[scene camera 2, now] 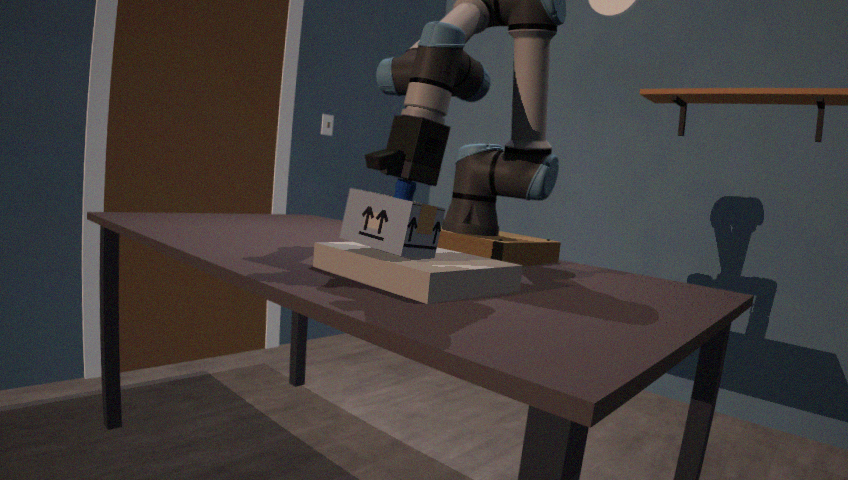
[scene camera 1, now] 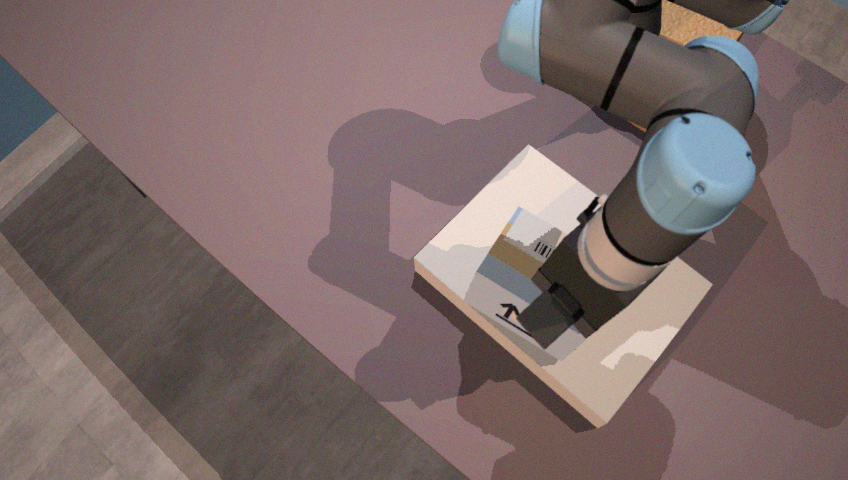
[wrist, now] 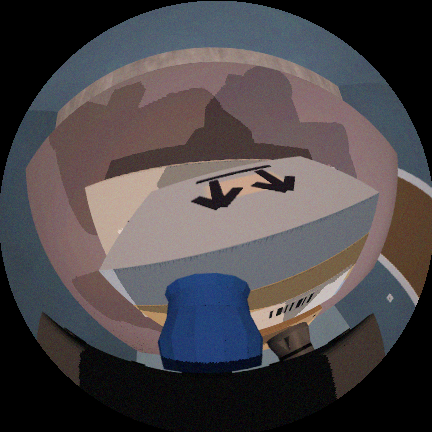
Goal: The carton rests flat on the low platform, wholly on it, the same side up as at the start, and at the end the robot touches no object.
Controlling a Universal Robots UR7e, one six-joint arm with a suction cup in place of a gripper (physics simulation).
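Where they show: hand, tool point: point(scene camera 2: 401, 206) point(wrist: 203, 274); arm's base, link origin: point(scene camera 2: 470, 231) point(wrist: 286, 333).
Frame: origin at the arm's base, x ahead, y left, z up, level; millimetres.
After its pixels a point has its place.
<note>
The carton point(scene camera 1: 502, 279) {x 473, y 202, z 94 mm} point(scene camera 2: 383, 228) {x 471, y 264, z 35 mm} point(wrist: 240, 220) {x 469, y 254, z 79 mm} is grey-white with black arrows and brown tape. The arrows point up towards its top face. It is tilted, and in scene camera 2 its lower edge near the right corner is at or just above the top of the low platform point(scene camera 1: 464, 237) {x 432, y 104, z -15 mm} point(scene camera 2: 368, 267) {x 487, y 251, z -33 mm} point(wrist: 102, 205) {x 451, y 373, z -15 mm}; contact cannot be told. The platform is a pale, flat block. From above, the carton lies within the platform's outline. My blue suction cup point(scene camera 2: 405, 189) point(wrist: 210, 320) is on the carton's top face and holds it. The arm hides the cup in scene camera 1.
The platform stands on the mauve table point(scene camera 1: 238, 178) {x 598, y -217, z -63 mm} point(scene camera 2: 535, 344) {x 482, y 611, z -63 mm}. The arm's base stands on a wooden block point(scene camera 2: 529, 249) {x -43, y 170, z -22 mm} behind the platform. A wall shelf point(scene camera 2: 743, 96) is at the right, and a brown door point(scene camera 2: 196, 107) is at the left.
</note>
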